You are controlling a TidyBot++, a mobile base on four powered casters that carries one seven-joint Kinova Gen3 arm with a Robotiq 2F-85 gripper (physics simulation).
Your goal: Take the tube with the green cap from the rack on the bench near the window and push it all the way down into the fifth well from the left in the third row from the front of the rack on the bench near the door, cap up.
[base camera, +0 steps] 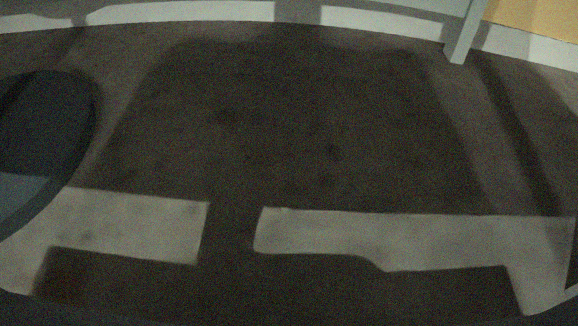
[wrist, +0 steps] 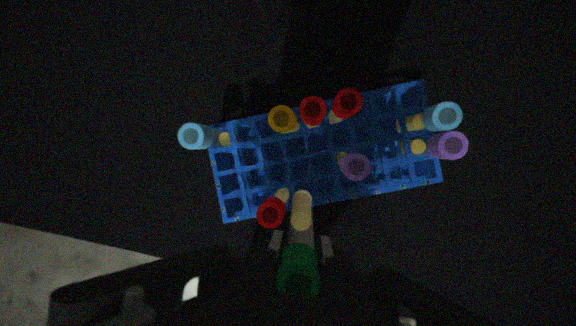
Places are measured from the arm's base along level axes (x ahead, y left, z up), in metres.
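Pixels of known places: gripper, fingertip midpoint: (wrist: 299, 250).
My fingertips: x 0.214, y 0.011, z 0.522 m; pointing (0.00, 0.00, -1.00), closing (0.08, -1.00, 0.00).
Behind a point stands the place of what it marks.
My gripper (wrist: 299, 250) @[x 0.214, y 0.011, z 0.522 m] is shut on the tube with the green cap (wrist: 298, 270) @[x 0.220, y 0.011, z 0.566 m], at the lower middle of the wrist view. The cap is nearest the camera, and the tan lower end points away towards the blue rack (wrist: 434, 179) @[x 0.267, y -0.096, z 0.422 m]. That end shows over the rack's front edge, apart from it as far as I can see. The rack is turned slightly in the view. A red-capped tube (wrist: 270, 213) @[x 0.223, y 0.034, z 0.485 m] stands in the front row just left of the held tube. A purple-capped tube (wrist: 355, 166) @[x 0.266, y -0.017, z 0.485 m] stands to the right. Well depths are dark and hard to read.
In the rack's back part stand an orange-capped tube (wrist: 282, 119) @[x 0.289, y 0.038, z 0.485 m] and red-capped tubes (wrist: 313, 110) @[x 0.299, y 0.018, z 0.485 m] (wrist: 347, 103) @[x 0.307, y -0.004, z 0.485 m]. Light-blue-capped tubes (wrist: 191, 136) @[x 0.266, y 0.098, z 0.485 m] (wrist: 446, 115) @[x 0.311, y -0.069, z 0.485 m] and another purple-capped tube (wrist: 453, 145) @[x 0.292, y -0.077, z 0.485 m] are at its ends. The base view shows a grey post (base camera: 464, 37) @[x 0.781, y -0.427, z -0.321 m] and shadowed floor.
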